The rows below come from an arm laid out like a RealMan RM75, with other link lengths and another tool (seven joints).
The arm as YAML. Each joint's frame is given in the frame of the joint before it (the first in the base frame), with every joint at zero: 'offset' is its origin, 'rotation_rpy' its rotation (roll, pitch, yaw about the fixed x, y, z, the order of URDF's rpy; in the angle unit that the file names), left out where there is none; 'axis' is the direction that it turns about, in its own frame. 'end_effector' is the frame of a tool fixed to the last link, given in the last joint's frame.
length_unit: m
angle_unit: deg
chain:
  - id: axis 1
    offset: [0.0, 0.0, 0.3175]
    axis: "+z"
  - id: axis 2
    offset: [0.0, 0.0, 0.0]
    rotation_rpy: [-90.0, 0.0, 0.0]
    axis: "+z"
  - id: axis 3
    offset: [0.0, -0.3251, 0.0]
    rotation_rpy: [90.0, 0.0, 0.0]
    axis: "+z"
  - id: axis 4
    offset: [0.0, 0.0, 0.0]
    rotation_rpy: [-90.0, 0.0, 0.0]
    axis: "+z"
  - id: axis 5
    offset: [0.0, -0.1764, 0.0]
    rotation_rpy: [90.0, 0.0, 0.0]
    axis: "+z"
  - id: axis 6
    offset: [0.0, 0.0, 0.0]
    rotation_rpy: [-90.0, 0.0, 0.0]
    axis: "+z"
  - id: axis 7
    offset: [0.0, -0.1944, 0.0]
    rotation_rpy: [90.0, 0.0, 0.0]
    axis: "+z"
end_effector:
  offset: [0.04, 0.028, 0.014]
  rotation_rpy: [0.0, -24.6, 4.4]
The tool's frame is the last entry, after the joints.
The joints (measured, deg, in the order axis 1, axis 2, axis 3, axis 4, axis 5, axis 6, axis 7), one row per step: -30.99 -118.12 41.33 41.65 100.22 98.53 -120.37; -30.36 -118.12 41.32 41.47 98.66 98.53 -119.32; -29.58 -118.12 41.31 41.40 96.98 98.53 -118.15; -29.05 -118.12 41.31 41.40 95.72 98.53 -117.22; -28.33 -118.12 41.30 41.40 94.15 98.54 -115.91; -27.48 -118.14 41.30 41.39 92.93 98.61 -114.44; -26.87 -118.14 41.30 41.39 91.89 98.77 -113.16; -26.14 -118.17 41.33 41.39 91.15 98.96 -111.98; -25.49 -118.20 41.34 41.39 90.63 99.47 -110.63; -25.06 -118.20 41.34 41.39 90.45 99.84 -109.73; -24.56 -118.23 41.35 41.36 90.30 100.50 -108.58; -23.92 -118.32 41.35 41.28 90.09 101.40 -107.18; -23.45 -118.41 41.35 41.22 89.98 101.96 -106.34; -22.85 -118.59 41.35 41.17 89.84 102.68 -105.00; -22.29 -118.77 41.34 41.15 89.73 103.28 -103.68
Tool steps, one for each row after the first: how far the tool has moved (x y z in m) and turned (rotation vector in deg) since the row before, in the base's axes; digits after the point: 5 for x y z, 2 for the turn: -0.00121 -0.00154 0.00450 1.40 -1.07 -0.14; -0.00189 -0.00201 0.00516 1.65 -1.04 -0.13; -0.00104 -0.00142 0.00398 1.32 -0.71 -0.20; -0.00172 -0.00216 0.00503 1.78 -0.82 -0.27; -0.00292 -0.00328 0.00373 1.65 -0.48 -0.24; -0.00167 -0.00278 0.00331 1.41 -0.38 -0.40; -0.00267 -0.00354 0.00205 1.12 -0.19 -0.22; -0.00187 -0.00458 0.00141 0.97 -0.05 -0.62; -0.00146 -0.00322 0.00053 0.55 0.11 -0.42; -0.00126 -0.00468 0.00019 0.53 0.10 -0.71; -0.00139 -0.00619 0.00005 0.59 -0.02 -0.88; -0.00119 -0.00416 -0.00021 0.32 -0.05 -0.45; -0.00112 -0.00564 -0.00060 0.60 -0.01 -0.75; -0.00107 -0.00511 -0.00063 0.66 0.05 -0.68
